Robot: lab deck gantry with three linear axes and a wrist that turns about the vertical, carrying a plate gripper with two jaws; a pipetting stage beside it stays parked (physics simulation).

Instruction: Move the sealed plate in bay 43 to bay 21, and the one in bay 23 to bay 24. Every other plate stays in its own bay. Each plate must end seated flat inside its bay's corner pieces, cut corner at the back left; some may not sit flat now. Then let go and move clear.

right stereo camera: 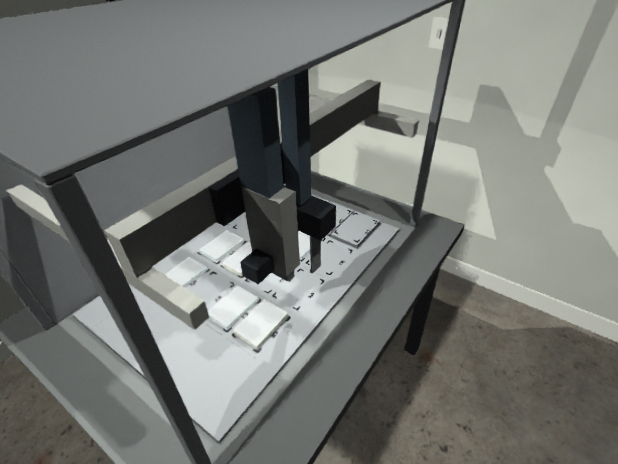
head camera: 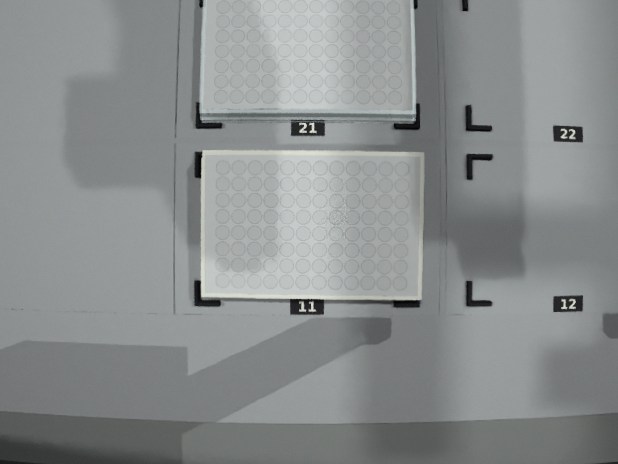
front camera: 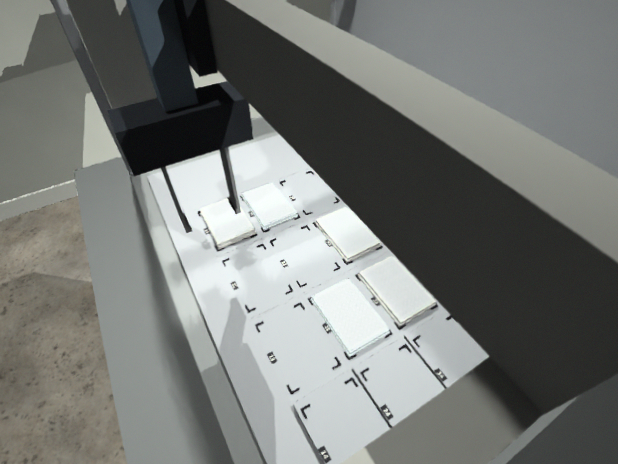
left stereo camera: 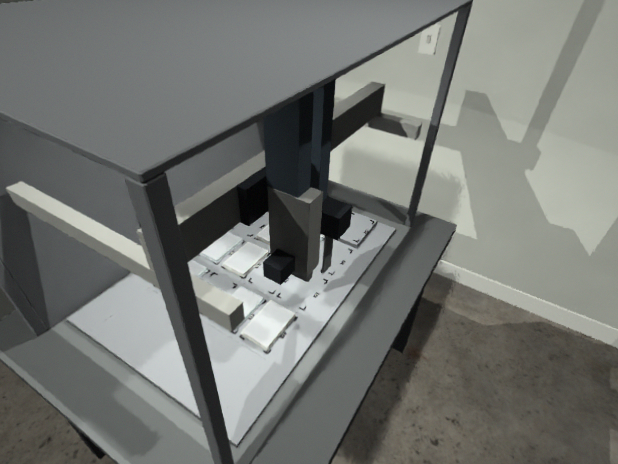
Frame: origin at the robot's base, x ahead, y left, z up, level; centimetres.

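Seen in the pictures: gripper, fingertip midpoint: (right stereo camera: 302, 262) (front camera: 211, 215); robot's base at its link origin: (right stereo camera: 257, 351) (head camera: 200, 300) (front camera: 199, 213) (left stereo camera: 267, 352).
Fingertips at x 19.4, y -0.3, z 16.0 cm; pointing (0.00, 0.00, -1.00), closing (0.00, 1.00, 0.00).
Pixels of each thing's top centre, then the offset from my fingertips to it. "spot": a spot on its surface instead.
- cream-edged plate at its top centre: (head camera: 311, 224) (front camera: 226, 217) (left stereo camera: 268, 321) (right stereo camera: 260, 320) dx -12.8, dy +4.9, dz -14.0 cm
- bay 32 at a spot on its surface: (front camera: 348, 233) spot: dx +4.2, dy +25.8, dz -14.6 cm
- bay 33 at a spot on its surface: (front camera: 397, 291) spot: dx +20.8, dy +25.5, dz -14.6 cm
My gripper (front camera: 212, 221) is open, its two fingers apart above the deck by bay 11. In the front view a pale plate (front camera: 270, 204) (head camera: 308, 57) lies in bay 21, its front edge inside the front corner pieces; its back edge is cut off in the head view. A pale plate (front camera: 350, 316) lies in bay 23. Bay 24, with its label (front camera: 386, 411), shows bare deck. Bay 43 is hidden behind the beam in the front view. A cream-edged plate (front camera: 227, 225) (head camera: 311, 225) in bay 11 covers its back right corner piece and looks slightly tilted.
Cream-edged plates lie in bay 32 (front camera: 348, 233) and bay 33 (front camera: 397, 291). The gantry beam (front camera: 400, 150) crosses the front view. The grey pipetting stage (left stereo camera: 290, 230) (right stereo camera: 267, 230) stands beside the gripper and blocks part of the deck in both stereo views.
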